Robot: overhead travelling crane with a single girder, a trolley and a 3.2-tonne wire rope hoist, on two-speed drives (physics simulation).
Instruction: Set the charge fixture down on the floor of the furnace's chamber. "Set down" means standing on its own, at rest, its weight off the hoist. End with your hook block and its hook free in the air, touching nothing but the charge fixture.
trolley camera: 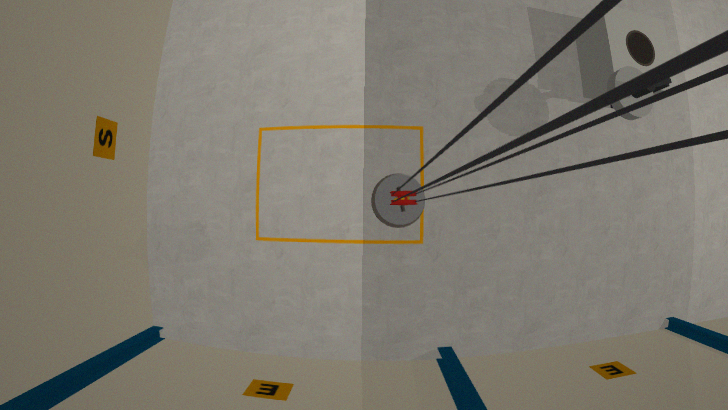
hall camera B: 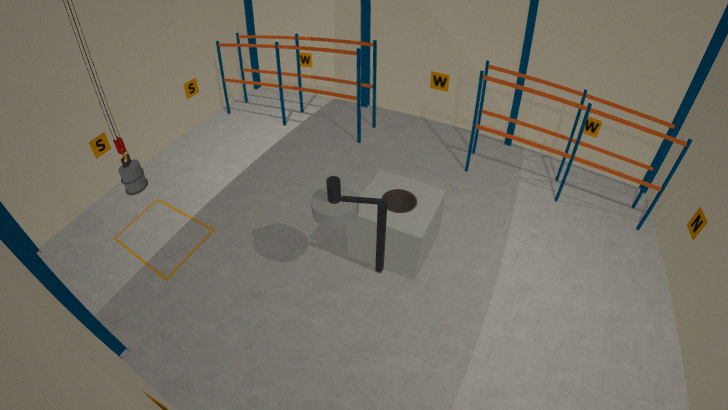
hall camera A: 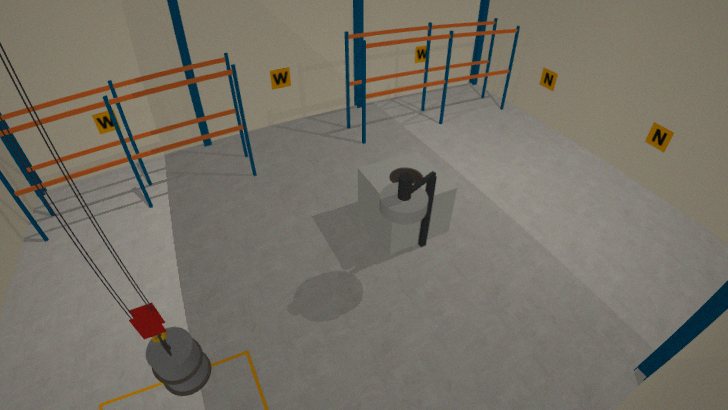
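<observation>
The charge fixture [hall camera A: 175, 362] [hall camera B: 133, 175] [trolley camera: 383, 206], a grey stepped drum, hangs upright from my hook [hall camera A: 159, 337] [hall camera B: 124, 156] [trolley camera: 403, 198] under the red block, off the floor. In the trolley view it overlaps the right line of the yellow floor rectangle [hall camera A: 257, 380] [hall camera B: 185, 214] [trolley camera: 258, 183]. The furnace [hall camera A: 443, 213] [hall camera B: 402, 249] [trolley camera: 621, 30] is a pale box with a round dark opening [hall camera A: 394, 175] [hall camera B: 399, 201] [trolley camera: 640, 47] in its top. The chamber floor is hidden.
A round grey lid [hall camera A: 389, 207] [hall camera B: 326, 211] is held beside the opening by a dark swing arm with a post [hall camera A: 426, 219] [hall camera B: 380, 239]. Two blue and orange racks [hall camera A: 127, 151] [hall camera A: 364, 91] [hall camera B: 358, 96] [hall camera B: 573, 152] stand along the W wall.
</observation>
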